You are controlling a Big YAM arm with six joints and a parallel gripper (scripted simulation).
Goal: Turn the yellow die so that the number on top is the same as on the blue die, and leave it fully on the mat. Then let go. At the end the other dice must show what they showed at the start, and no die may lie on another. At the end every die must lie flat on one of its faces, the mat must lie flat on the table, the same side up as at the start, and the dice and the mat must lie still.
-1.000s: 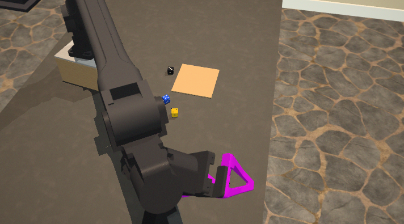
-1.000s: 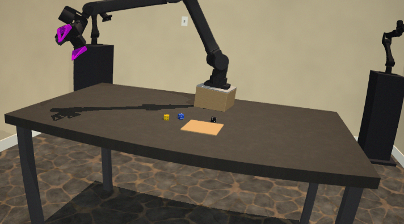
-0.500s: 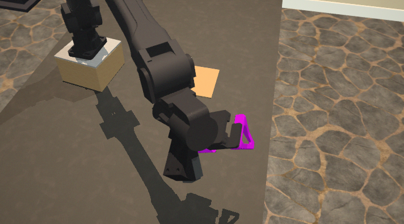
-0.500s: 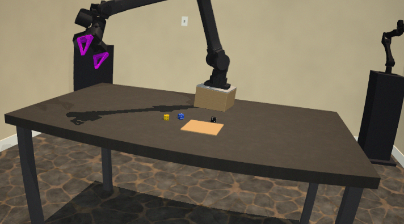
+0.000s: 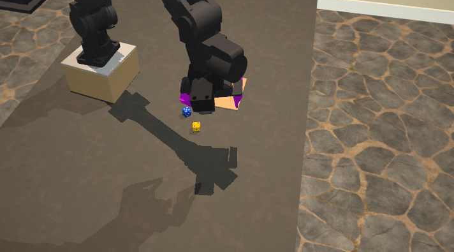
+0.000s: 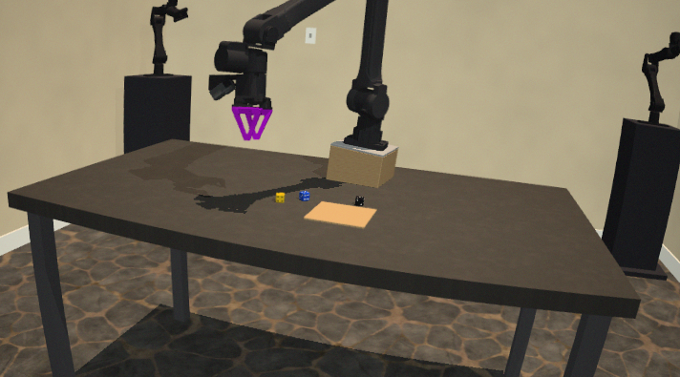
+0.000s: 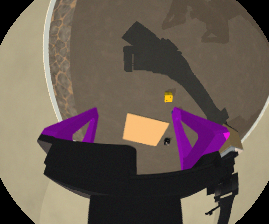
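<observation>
The yellow die lies 16 cm below my hand, 8 cm behind it and 5 cm to the left of it. Also, from my hand: orange mat: 21 cm to the left, 17 cm below, 5 cm behind; blue die: 16 cm below, 12 cm behind, 10 cm to the left; black die: 23 cm to the left, 16 cm below, 15 cm behind.
</observation>
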